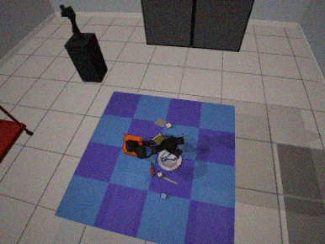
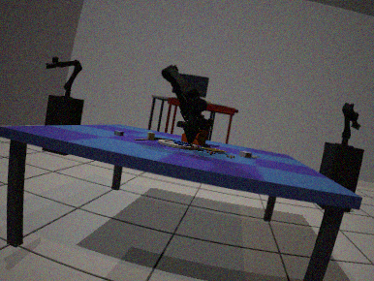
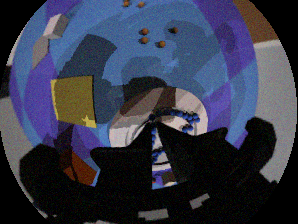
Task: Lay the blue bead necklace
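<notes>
Right now the round white bead board is 10 mm behind my gripper tip, 50 mm to the right of it and 10 mm below it. The rest, counted from my gripper tip: red-handled tool (130 mm behind, 170 mm to the right, 10 mm below); yellow card (110 mm behind, 110 mm to the left, 20 mm below); thin pale stick (20 mm ahead, 230 mm to the right, 20 mm below).
</notes>
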